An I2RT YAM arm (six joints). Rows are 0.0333 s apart.
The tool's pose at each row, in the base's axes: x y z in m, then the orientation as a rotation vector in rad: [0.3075, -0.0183, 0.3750, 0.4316, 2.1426, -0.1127]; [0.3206, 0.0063, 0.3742, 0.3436, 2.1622, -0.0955]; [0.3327, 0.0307, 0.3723, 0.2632, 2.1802, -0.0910]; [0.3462, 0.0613, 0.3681, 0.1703, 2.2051, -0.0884]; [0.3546, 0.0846, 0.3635, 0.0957, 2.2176, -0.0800]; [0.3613, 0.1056, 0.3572, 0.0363, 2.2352, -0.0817]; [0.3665, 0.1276, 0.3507, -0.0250, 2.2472, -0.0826]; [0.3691, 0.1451, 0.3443, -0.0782, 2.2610, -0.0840]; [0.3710, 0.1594, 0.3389, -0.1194, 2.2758, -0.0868]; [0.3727, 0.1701, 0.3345, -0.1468, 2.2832, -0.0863]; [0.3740, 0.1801, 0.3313, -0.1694, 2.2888, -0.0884]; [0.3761, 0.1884, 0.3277, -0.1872, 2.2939, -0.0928]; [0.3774, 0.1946, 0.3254, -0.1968, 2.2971, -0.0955]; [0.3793, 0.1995, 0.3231, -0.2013, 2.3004, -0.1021]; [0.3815, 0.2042, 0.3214, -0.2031, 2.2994, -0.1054]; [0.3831, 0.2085, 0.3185, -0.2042, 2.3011, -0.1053]
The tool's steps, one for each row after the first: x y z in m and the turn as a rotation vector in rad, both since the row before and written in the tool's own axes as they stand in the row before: [0.0003, 0.0275, 0.0048, -0.0453, 0.0082, -0.0586]; [0.0001, 0.0267, 0.0059, -0.0329, 0.0087, -0.0577]; [0.0005, 0.0327, 0.0082, -0.0355, 0.0163, -0.0679]; [0.0008, 0.0243, 0.0065, -0.0330, 0.0077, -0.0515]; [0.0018, 0.0217, 0.0072, -0.0200, 0.0149, -0.0443]; [0.0018, 0.0225, 0.0065, -0.0210, 0.0103, -0.0449]; [0.0025, 0.0179, 0.0051, -0.0178, 0.0132, -0.0391]; [0.0017, 0.0147, 0.0044, -0.0127, 0.0150, -0.0307]; [0.0010, 0.0110, 0.0039, -0.0100, 0.0077, -0.0195]; [0.0002, 0.0102, 0.0029, -0.0064, 0.0062, -0.0169]; [0.0000, 0.0084, 0.0039, -0.0031, 0.0059, -0.0142]; [-0.0002, 0.0063, 0.0025, -0.0015, 0.0037, -0.0077]; [-0.0004, 0.0049, 0.0029, 0.0030, 0.0040, -0.0053]; [-0.0011, 0.0046, 0.0027, 0.0019, -0.0006, -0.0024]; [0.0003, 0.0045, 0.0031, -0.0006, 0.0017, -0.0007]
